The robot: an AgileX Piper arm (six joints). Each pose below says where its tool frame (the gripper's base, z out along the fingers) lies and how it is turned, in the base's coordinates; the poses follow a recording.
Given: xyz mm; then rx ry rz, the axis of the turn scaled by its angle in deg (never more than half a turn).
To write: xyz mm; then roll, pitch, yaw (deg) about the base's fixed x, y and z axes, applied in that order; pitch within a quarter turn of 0, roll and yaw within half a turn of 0. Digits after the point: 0 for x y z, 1 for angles.
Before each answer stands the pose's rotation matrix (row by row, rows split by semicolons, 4 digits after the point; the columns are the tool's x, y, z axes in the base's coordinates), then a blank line. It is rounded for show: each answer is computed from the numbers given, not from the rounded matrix.
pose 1, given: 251 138 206 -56.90 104.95 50.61
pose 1, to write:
-0.3228 -0.8823 0.3424; -0.2814 0.4349 0.8553; -0.9036 0.1798 -0.3887

251 138 206 155.2 64.6 -138.9
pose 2, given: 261 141 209 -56.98 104.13 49.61
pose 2, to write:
-0.3059 -0.8835 0.3547; -0.2812 0.4397 0.8530; -0.9096 0.1612 -0.3830

261 141 209 157.2 65.4 -137.4
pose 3, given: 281 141 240 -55.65 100.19 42.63
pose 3, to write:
-0.2163 -0.8668 0.4493; -0.2773 0.4958 0.8230; -0.9361 0.0534 -0.3476

281 141 240 171.3 69.4 -128.0
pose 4, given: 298 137 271 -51.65 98.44 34.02
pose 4, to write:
-0.1577 -0.8051 0.5719; -0.2802 0.5918 0.7558; -0.9469 -0.0410 -0.3189

298 137 271 -172.7 71.2 -119.4
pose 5, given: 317 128 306 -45.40 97.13 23.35
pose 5, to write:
-0.1086 -0.6902 0.7154; -0.2896 0.7105 0.6414; -0.9510 -0.1375 -0.2770

317 128 306 -153.6 72.0 -110.6
